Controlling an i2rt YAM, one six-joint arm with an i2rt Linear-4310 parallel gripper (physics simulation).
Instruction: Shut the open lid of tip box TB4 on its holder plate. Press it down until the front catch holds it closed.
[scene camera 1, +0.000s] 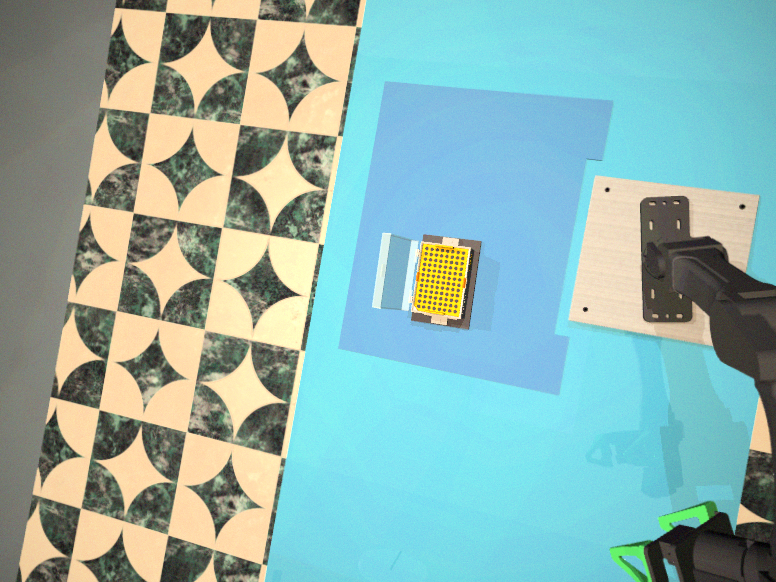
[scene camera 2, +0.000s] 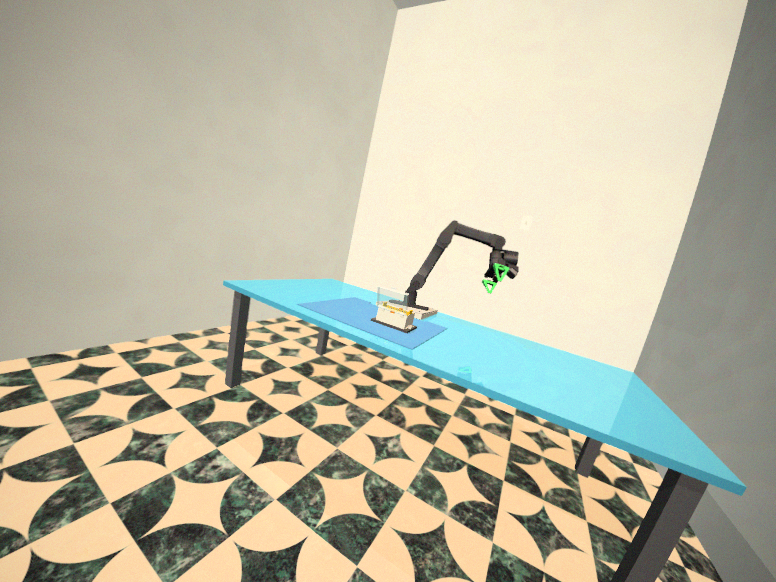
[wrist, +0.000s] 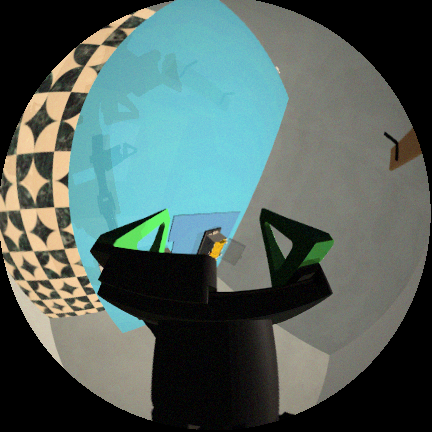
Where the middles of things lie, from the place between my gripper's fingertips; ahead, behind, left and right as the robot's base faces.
I see the clear lid (scene camera 1: 398, 255) 350 mm to the right of my hand, 340 mm ahead of it and 110 mm below it.
